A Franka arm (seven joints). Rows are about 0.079 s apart.
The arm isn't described. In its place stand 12 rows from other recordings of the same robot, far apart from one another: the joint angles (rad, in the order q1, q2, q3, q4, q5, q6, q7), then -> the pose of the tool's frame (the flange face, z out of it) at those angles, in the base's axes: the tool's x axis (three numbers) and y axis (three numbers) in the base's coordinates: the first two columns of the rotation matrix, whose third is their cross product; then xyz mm.
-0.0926, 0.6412, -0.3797, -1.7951, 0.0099, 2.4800, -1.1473 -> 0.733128 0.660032 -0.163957 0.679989 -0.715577 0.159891 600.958 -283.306 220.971
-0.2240, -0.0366, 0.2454, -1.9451, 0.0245, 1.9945, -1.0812 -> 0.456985 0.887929 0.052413 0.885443 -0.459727 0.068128 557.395 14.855 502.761
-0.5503, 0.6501, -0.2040, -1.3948, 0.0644, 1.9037, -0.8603 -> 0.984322 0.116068 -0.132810 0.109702 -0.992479 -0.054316 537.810 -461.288 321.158
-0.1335, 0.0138, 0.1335, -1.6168, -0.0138, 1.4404, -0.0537 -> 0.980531 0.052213 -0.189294 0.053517 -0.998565 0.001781 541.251 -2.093 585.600
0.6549, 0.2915, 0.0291, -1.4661, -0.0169, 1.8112, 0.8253 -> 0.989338 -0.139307 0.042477 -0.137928 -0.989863 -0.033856 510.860 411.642 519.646
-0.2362, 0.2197, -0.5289, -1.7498, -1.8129, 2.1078, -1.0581 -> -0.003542 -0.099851 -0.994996 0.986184 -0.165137 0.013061 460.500 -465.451 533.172
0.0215, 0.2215, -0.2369, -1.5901, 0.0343, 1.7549, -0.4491 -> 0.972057 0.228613 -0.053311 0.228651 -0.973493 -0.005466 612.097 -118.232 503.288
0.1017, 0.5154, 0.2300, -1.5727, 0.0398, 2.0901, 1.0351 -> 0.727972 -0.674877 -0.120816 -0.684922 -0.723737 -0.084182 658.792 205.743 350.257
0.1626, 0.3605, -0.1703, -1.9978, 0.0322, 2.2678, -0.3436 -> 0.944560 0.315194 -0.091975 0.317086 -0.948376 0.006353 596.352 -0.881 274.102
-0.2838, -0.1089, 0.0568, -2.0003, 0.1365, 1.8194, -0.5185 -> 0.968217 0.250091 -0.003373 0.247033 -0.958314 -0.143561 507.855 -104.960 500.886
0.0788, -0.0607, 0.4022, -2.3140, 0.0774, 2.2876, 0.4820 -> 0.998632 -0.051483 0.009098 -0.051019 -0.997662 -0.045472 446.676 235.690 368.880
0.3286, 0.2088, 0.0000, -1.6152, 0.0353, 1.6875, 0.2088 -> 0.983724 0.112297 -0.140272 0.112684 -0.993617 -0.005204 577.470 200.476 490.789
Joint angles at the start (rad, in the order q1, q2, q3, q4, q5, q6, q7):
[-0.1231, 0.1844, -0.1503, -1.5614, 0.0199, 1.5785, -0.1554]
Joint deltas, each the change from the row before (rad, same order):
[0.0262, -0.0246, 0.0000, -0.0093, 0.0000, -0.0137, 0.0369]
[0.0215, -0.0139, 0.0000, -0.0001, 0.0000, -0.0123, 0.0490]
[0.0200, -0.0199, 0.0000, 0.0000, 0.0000, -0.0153, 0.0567]
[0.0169, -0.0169, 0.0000, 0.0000, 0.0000, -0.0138, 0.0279]
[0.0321, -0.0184, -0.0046, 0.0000, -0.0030, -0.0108, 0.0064]
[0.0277, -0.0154, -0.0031, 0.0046, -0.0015, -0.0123, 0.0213]
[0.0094, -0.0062, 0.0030, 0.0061, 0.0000, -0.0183, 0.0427]
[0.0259, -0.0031, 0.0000, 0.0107, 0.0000, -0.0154, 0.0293]
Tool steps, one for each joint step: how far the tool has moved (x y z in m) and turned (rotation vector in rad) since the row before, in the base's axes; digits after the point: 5 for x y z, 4 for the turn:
[-0.00351, 0.01624, 0.00930, -0.0027, -0.0009, -0.0105]
[-0.00145, 0.01297, 0.00723, -0.0060, -0.0001, -0.0269]
[-0.00365, 0.01214, 0.01047, -0.0069, -0.0030, -0.0360]
[-0.00356, 0.01013, 0.00874, -0.0023, -0.0024, -0.0106]
[-0.00299, 0.01569, 0.00973, -0.0029, -0.0070, 0.0215]
[-0.00292, 0.01394, 0.00993, -0.0035, -0.0070, 0.0037]
[-0.00247, 0.00713, 0.00494, -0.0040, 0.0069, -0.0297]
[-0.00050, 0.01465, 0.00554, -0.0036, 0.0022, -0.0029]

